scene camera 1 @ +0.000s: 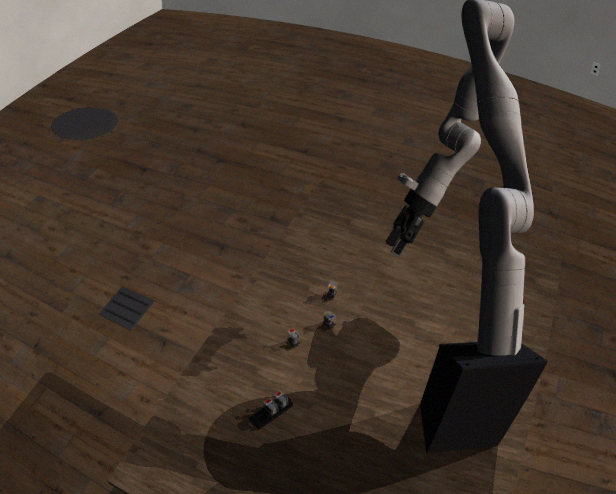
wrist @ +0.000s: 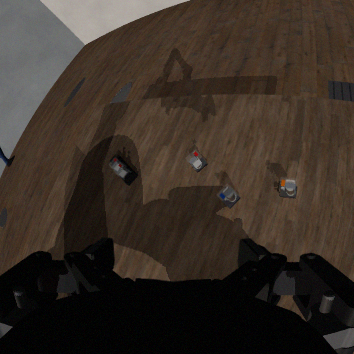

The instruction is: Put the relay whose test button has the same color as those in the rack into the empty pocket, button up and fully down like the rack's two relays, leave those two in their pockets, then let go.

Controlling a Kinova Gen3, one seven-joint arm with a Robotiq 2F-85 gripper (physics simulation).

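Seen in the pictures: gripper, fingertip midpoint: (scene camera 1: 391, 249) (wrist: 175, 253); arm's base, origin of the base link: (scene camera 1: 497, 349).
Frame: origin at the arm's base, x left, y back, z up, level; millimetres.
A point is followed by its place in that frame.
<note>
The black rack (scene camera 1: 258, 421) {x 223, y -447, z -263 mm} (wrist: 130, 177) {x 127, y -421, z -272 mm} lies on the floor with two red-button relays upright side by side: one (scene camera 1: 270, 407) (wrist: 120, 168) in the middle, one (scene camera 1: 282, 399) (wrist: 115, 161) toward one end. The pocket at the other end is empty. A loose relay with a red button (scene camera 1: 293, 338) {x -28, y -482, z -247 mm} (wrist: 196, 161) {x -51, y -482, z -251 mm} stands upright apart from the rack. A blue-button relay (scene camera 1: 329, 320) {x -122, y -427, z -247 mm} (wrist: 229, 195) {x -145, y -428, z -244 mm} and an orange-button relay (scene camera 1: 331, 291) {x -222, y -466, z -254 mm} (wrist: 288, 188) {x -240, y -462, z -243 mm} also stand on the floor. My gripper (scene camera 1: 395, 246) {x -216, y -319, z -33 mm} (wrist: 175, 253) {x -216, y -319, z -33 mm} is open and empty, high above the floor and away from all the relays.
The arm's black pedestal (scene camera 1: 478, 401) {x 99, y 0, z -58 mm} stands at the right in the scene view. A dark slatted floor panel (scene camera 1: 126, 307) (wrist: 342, 90) and a dark round floor disc (scene camera 1: 84, 123) lie far from the relays. Shadows of the arm fall across the floor around the rack.
</note>
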